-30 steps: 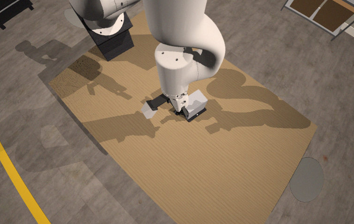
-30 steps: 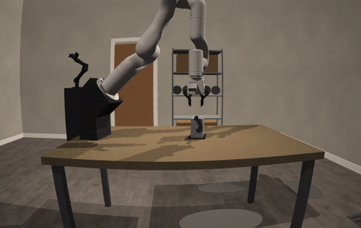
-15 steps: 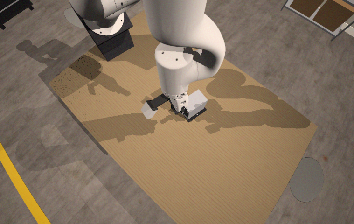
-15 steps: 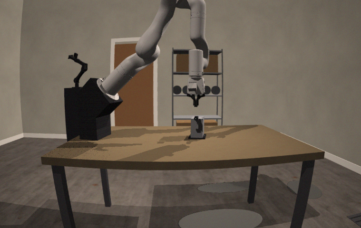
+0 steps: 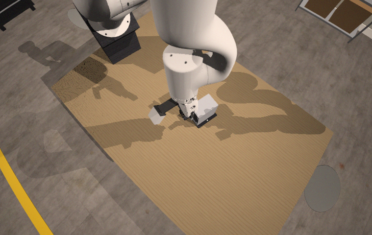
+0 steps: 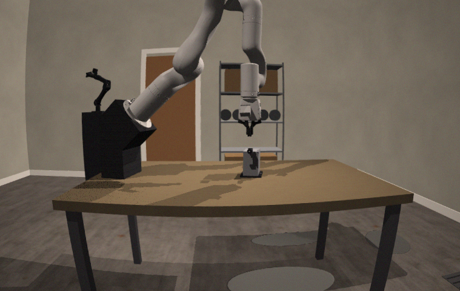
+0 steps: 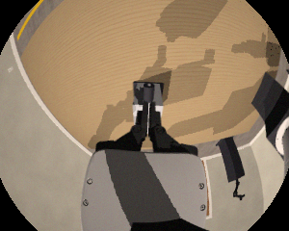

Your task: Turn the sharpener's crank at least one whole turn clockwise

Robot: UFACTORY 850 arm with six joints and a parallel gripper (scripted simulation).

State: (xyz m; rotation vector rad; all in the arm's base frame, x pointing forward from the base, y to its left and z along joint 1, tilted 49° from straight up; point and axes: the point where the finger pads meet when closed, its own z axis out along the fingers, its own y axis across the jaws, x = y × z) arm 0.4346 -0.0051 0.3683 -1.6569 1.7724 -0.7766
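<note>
Right now my hand is 90 mm above the dark crank knob and 10 mm to the right of it.
</note>
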